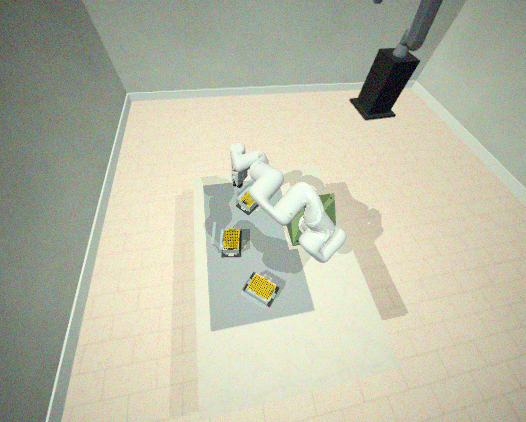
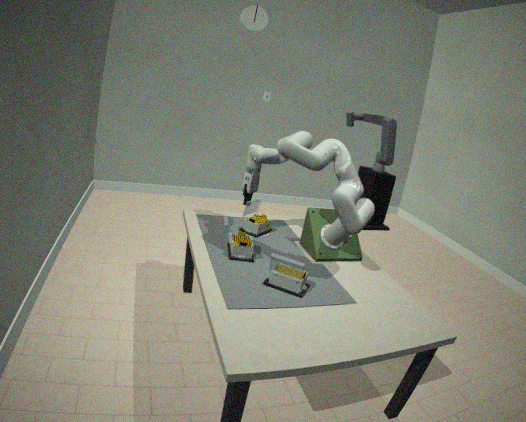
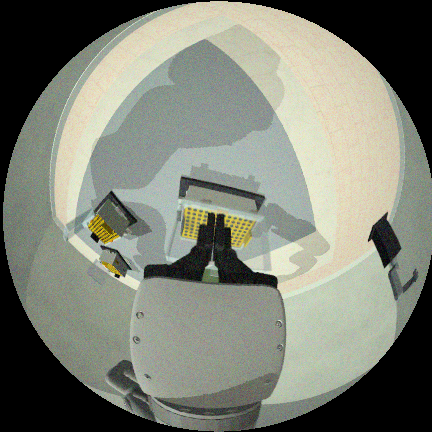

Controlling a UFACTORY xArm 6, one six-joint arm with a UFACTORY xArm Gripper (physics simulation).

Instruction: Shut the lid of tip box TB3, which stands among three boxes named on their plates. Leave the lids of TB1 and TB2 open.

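Places are measured from the arm's base along level axes (x ahead, y left, z up), in metres.
Pixels of known places: gripper, between the fingertips: [image 1: 239,187] [image 2: 246,205] [image 3: 214,222]; arm's base, origin of its link: [image 2: 331,237].
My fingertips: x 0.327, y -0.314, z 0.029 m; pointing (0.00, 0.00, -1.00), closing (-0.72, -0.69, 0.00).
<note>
Ahead of a thing's pixels: the offset from my fingertips to its top centre. "spot": to the spot under its first point. Level surfaces: height alone.
My gripper [image 1: 237,185] [image 2: 247,201] [image 3: 214,222] is shut and empty, pointing down near the open, see-through lid of the far box. The far box [image 1: 247,202] [image 2: 257,226] [image 3: 192,223] holds yellow racks; its lid stands up on the gripper's side, and I cannot tell whether the fingertips touch it. The middle box @[0.098 m ahead, 0.298 m left, 0.051 m down] [image 1: 231,241] [image 2: 242,249] [image 3: 114,217] has its clear lid [image 1: 214,233] open. The near box @[0.003 m ahead, 0.563 m left, 0.051 m down] [image 1: 261,287] [image 2: 287,281] [image 3: 113,261] has its lid @[spot: 0.068 m ahead, 0.638 m left, 0.021 m up] [image 2: 288,262] open and raised. The name plates are too small to read.
The boxes stand on a grey mat @[0.117 m down] [image 1: 225,300] [image 2: 245,295] on a pale table @[0.120 m down] [image 1: 300,365] [image 2: 320,335]. The arm's green base [image 1: 330,202] [image 2: 313,235] is to the right. A second arm on a black pedestal [image 1: 386,80] [image 2: 378,195] stands beyond the table.
</note>
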